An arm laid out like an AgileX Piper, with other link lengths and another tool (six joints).
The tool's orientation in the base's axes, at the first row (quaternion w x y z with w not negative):
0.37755 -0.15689 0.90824 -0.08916
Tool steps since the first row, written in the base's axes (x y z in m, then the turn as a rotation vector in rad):
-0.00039 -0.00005 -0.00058 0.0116 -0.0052 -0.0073
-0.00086 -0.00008 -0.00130 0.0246 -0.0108 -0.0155
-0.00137 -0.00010 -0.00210 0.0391 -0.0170 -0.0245
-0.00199 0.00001 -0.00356 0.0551 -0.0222 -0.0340
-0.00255 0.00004 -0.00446 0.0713 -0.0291 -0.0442
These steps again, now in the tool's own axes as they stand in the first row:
0.00066 0.00020 0.00013 -0.0011 -0.0053 0.0136
0.00146 0.00048 0.00030 -0.0024 -0.0111 0.0289
0.00233 0.00079 0.00049 -0.0039 -0.0175 0.0458
0.00366 0.00144 0.00107 -0.0065 -0.0232 0.0641
0.00462 0.00184 0.00130 -0.0081 -0.0303 0.0831

